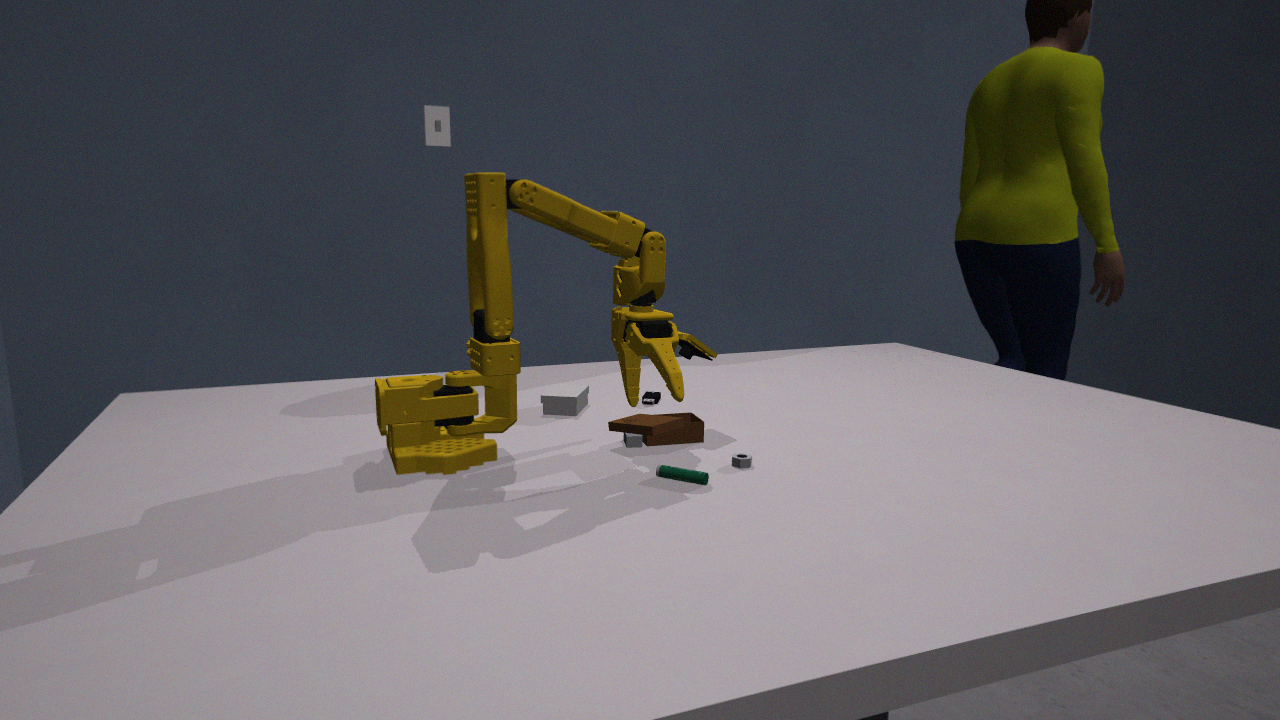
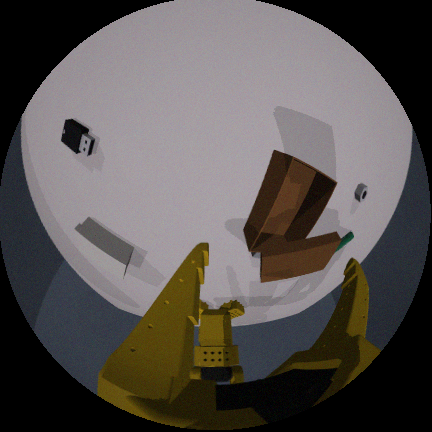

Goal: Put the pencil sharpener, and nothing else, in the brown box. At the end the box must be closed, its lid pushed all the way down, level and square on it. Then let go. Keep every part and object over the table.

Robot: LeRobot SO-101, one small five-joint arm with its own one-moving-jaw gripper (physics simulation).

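Places are measured from the arm's base along level axes (x back, y right, z up), in metres.
Where they show: end effector, tool point: (image 1: 634,402) (image 2: 208,250); arm's base, origin of the base link: (image 1: 461,453) (image 2: 214,304).
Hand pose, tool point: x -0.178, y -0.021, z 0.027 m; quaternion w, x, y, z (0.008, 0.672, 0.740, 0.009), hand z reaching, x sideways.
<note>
Things, the pixels of their centre, and the offset from my tool point.
- brown box, body centre: (image 2: 288,208) (image 1: 669,428) dx -0.019, dy +0.046, dz -0.017 m
- small grey block, body centre: (image 2: 267,247) (image 1: 632,438) dx +0.021, dy +0.048, dz -0.022 m
- green cylinder, body centre: (image 1: 681,474) (image 2: 339,243) dx +0.023, dy +0.160, dz -0.022 m
- hex nut, body centre: (image 1: 741,460) (image 2: 361,192) dx -0.044, dy +0.143, dz -0.023 m
- black USB stick, body centre: (image 2: 76,137) (image 1: 650,398) dx -0.062, dy -0.100, dz -0.024 m
The brown box (image 1: 677,434) (image 2: 264,200) stands open on the table; its visible inside shows no object. Its brown lid (image 1: 637,423) (image 2: 300,259) lies tilted, one side on the box's near end and the rest out past it. A small grey block (image 1: 632,440) (image 2: 256,254), perhaps the pencil sharpener, is mostly hidden under the lid, outside the box; its kind cannot be told. My gripper (image 1: 657,400) (image 2: 278,252) is open and empty, above the box and lid, with a wide gap between its jaws.
A green cylinder (image 1: 682,474) (image 2: 345,242) and a hex nut (image 1: 742,461) (image 2: 361,193) lie beside the box. A black USB stick (image 1: 651,397) (image 2: 77,136) and a grey wedge-like block (image 1: 563,402) (image 2: 105,241) lie on the other side. The arm's base (image 1: 443,454) stands left.
</note>
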